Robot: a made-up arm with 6 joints. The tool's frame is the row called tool.
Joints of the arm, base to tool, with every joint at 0 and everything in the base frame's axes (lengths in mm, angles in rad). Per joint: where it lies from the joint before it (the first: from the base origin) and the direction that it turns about. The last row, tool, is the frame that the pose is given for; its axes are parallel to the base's.
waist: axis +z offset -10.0 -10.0 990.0
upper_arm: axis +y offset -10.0 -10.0 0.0
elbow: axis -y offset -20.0 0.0 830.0
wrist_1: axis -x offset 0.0 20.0 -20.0
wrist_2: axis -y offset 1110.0 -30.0 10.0
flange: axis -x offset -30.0 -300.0 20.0
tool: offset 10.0 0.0 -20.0
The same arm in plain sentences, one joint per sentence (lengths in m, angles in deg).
The arm has six revolute joints in a row. What follows holds with every joint at zero, and every direction is one of the base frame's. The first joint lies 0.01 m along -x and 0.01 m along -y and 0.99 m along +z from the base frame's origin and turns about +z. The second joint lies 0.01 m along -x and 0.01 m along -y from the first joint and turns about +y. The third joint lies 0.02 m along -x and 0.83 m along +z from the second joint and turns about -y. The fourth joint lies 0.02 m along +y and 0.02 m along -z from the third joint and turns about -x. The fifth joint lies 1.11 m along +x and 0.03 m along -y and 0.01 m along +z from the fourth joint and turns about -y. The sixth joint lies 0.03 m along -x and 0.3 m along -y and 0.02 m along +z from the fifth joint and turns about -x. The tool frame, which is the frame that the pose is given for, lies 0.01 m along +x and 0.02 m along -z from the sixth joint; its axes are parallel to the base frame's.
